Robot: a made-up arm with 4 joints.
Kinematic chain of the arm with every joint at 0, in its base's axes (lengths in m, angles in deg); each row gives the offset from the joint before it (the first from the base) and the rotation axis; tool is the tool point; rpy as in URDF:
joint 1: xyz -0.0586 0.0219 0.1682 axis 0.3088 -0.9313 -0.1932
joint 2: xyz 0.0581 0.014 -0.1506 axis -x
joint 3: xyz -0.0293 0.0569 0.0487 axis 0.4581 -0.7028 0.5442
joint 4: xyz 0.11 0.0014 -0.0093 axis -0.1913 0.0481 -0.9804
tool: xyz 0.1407 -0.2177 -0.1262 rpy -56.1 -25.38 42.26
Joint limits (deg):
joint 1: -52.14..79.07
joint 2: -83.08..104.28
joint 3: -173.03..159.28
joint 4: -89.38..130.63
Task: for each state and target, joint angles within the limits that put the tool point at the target. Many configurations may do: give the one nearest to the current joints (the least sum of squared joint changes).
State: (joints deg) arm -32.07 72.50 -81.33 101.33
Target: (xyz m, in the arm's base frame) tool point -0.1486 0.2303 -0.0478
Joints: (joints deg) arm 5.33 72.92 -70.61 107.93
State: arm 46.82 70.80 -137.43 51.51
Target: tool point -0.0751 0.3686 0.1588
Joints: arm 33.70 81.88 -140.90 24.81
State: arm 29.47 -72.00 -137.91 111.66
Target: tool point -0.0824 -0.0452 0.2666
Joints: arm 36.30 -68.94 -131.16 109.68
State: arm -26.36 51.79 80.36 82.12
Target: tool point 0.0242 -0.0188 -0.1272
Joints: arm -42.57 48.45 93.41 69.25
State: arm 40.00 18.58 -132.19 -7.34
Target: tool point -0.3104 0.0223 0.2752
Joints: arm 15.34 17.25 -167.59 -34.61
